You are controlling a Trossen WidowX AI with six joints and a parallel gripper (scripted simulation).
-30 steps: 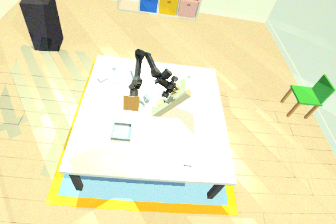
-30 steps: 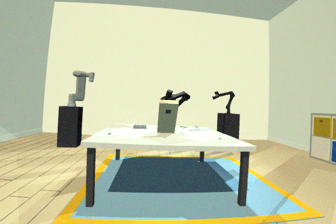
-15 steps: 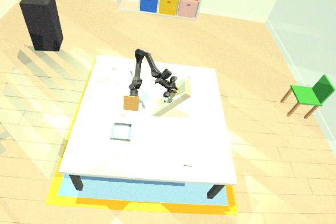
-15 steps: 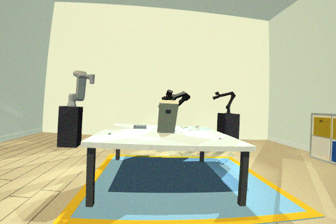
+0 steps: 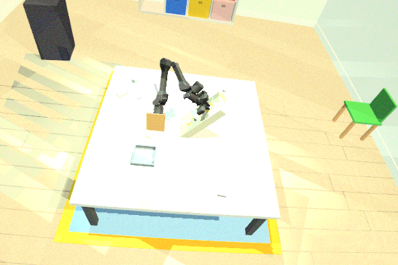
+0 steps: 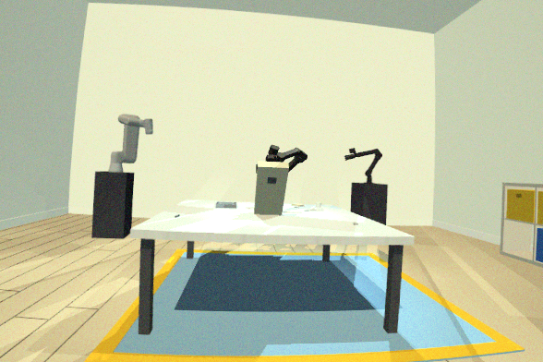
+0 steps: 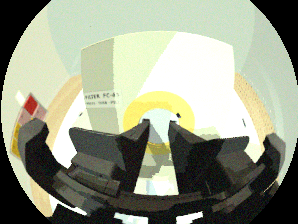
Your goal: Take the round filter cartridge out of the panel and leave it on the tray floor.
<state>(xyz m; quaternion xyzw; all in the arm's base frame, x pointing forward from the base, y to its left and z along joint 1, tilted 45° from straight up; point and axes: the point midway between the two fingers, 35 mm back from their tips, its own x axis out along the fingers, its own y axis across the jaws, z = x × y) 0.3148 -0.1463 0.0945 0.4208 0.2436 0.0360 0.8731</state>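
Now: the service panel 80 mm below my gripper tip and 40 mm behind it. From my gripper tip the other things lie so: filter cartridge: 10 mm below, 10 mm ahead; shallow square tray: 450 mm behind, 240 mm to the right, 240 mm below.
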